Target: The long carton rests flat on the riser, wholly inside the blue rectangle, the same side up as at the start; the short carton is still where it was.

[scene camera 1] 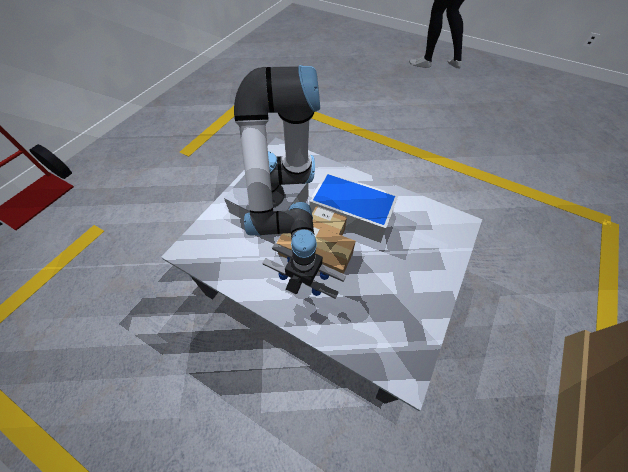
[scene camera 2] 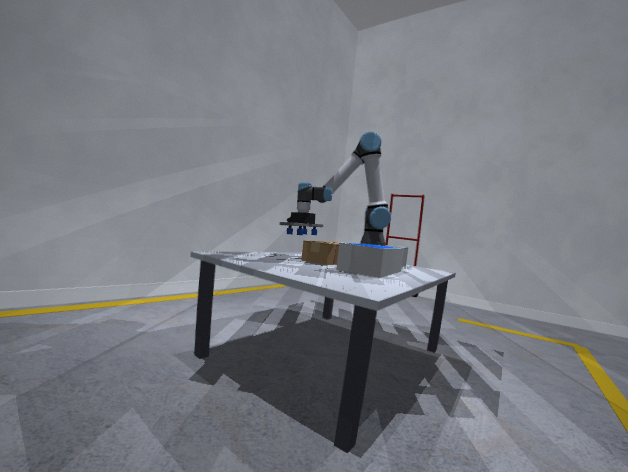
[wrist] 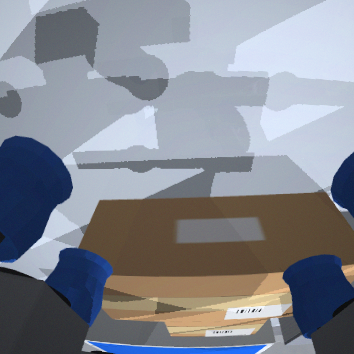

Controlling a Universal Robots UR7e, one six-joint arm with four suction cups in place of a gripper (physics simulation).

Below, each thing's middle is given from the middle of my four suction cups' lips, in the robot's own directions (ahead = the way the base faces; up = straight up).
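The long carton [scene camera 1: 336, 250] sits 30 mm behind my suction cup, 170 mm to the left of it and 90 mm below it. From my suction cup I also find the short carton [wrist: 235, 327], which is 300 mm to the left, 30 mm behind and 90 mm below. Then there is the grey riser [scene camera 2: 378, 261], 30 mm ahead of my suction cup, 80 mm below it and 450 mm to the left of it.
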